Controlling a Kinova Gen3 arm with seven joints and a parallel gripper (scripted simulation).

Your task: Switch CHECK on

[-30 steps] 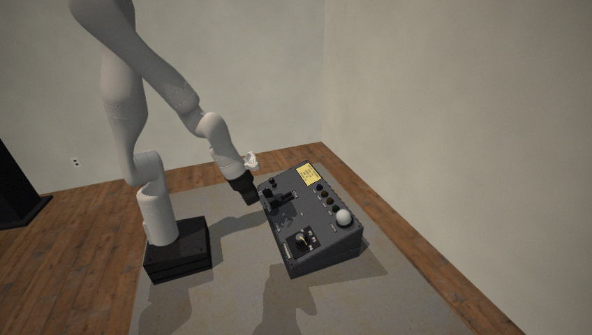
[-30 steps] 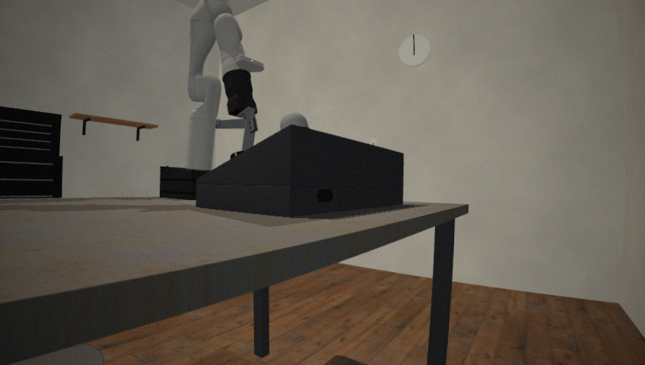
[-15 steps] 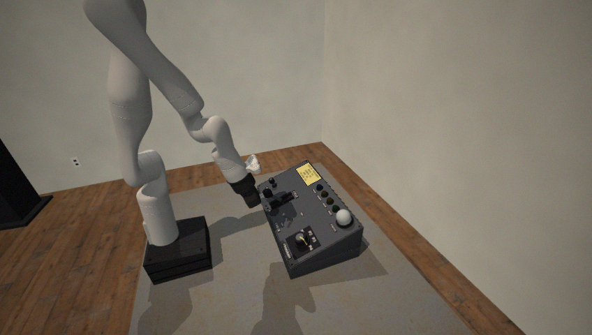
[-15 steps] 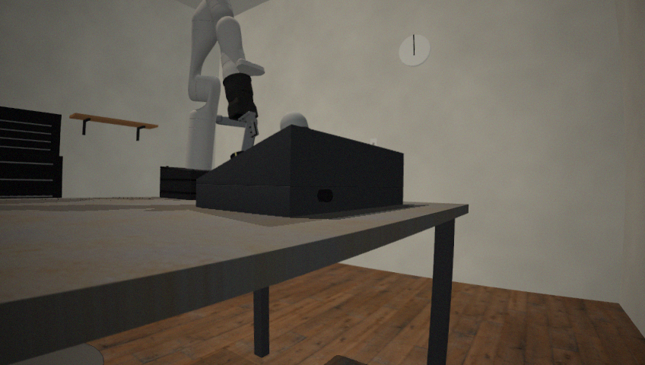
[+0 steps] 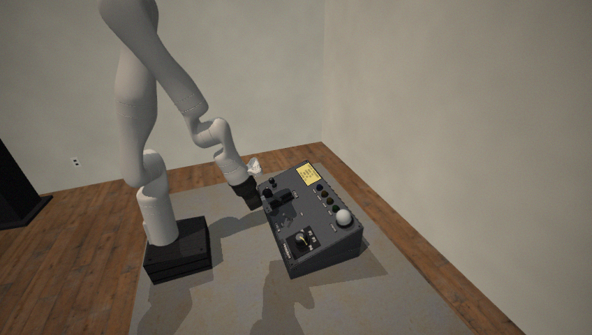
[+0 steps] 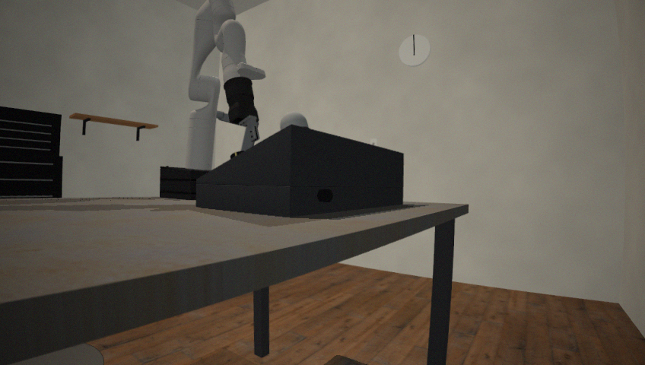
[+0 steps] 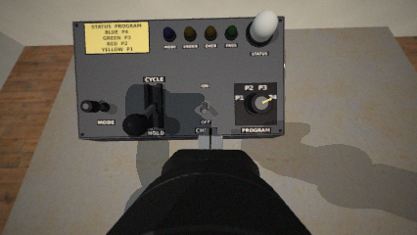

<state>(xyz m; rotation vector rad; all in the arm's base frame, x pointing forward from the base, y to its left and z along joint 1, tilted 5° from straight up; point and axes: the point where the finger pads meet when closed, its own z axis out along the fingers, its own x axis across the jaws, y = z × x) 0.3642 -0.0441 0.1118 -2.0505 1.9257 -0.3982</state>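
Right now my hand is 8 cm short of the check toggle, 8 cm above it and 2 cm to the right of it. From my hand the other things lie so: program dial (11 cm to the right, 10 cm ahead, 8 cm below); then dark console (11 cm ahead, 10 cm below, 7 cm to the left); then black-knobbed cycle lever (14 cm to the left, 6 cm below, 5 cm ahead).
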